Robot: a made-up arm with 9 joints.
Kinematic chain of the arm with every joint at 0, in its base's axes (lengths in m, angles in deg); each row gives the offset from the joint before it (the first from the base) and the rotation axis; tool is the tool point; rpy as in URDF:
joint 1: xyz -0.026 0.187 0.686 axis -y
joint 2: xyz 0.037 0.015 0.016 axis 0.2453 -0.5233 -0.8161
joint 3: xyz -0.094 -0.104 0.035 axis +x
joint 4: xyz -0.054 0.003 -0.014 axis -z
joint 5: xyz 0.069 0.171 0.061 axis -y
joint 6: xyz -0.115 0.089 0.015 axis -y
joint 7: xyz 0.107 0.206 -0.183 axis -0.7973 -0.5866 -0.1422
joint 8: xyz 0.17 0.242 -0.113 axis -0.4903 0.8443 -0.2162
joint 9: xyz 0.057 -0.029 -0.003 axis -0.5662 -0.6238 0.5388
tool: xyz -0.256 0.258 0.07 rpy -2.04 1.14 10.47
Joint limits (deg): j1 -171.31..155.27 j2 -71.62..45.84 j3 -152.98..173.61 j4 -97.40..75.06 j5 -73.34..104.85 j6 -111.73..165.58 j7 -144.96..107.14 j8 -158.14..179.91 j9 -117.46..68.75
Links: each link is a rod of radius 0.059 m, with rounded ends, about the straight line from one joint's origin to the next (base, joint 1, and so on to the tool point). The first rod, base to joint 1, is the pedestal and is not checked.
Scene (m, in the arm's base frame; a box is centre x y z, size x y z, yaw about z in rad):
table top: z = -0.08
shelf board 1: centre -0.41 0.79 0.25 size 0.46 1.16 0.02 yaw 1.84
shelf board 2: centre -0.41 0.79 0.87 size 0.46 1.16 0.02 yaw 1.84
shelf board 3: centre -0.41 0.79 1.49 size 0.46 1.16 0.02 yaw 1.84
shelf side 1: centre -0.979 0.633 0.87 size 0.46 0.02 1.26 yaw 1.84
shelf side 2: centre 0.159 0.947 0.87 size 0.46 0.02 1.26 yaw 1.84
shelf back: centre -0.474 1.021 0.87 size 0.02 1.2 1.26 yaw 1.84
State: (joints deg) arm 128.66 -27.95 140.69 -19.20 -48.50 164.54 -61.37 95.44 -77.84
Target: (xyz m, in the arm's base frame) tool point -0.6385 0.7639 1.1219
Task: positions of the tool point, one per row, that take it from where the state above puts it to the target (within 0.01 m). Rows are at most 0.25 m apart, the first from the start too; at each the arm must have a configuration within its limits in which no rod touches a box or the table.
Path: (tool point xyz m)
1: -0.7039 -0.9873 0.7047
2: -0.8431 -0.8602 0.7649
3: -0.9447 -0.6964 0.8371
4: -0.9973 -0.5073 0.9140
5: -0.9947 -0.3072 0.9880
6: -0.9361 -0.1130 1.0502
7: -0.8274 0.0592 1.0948
8: -0.6796 0.1958 1.1186
9: -0.5072 0.2881 1.1218
10: -0.5793 0.4391 1.1335
11: -0.6216 0.6025 1.1338
12: -0.6385 0.7639 1.1218

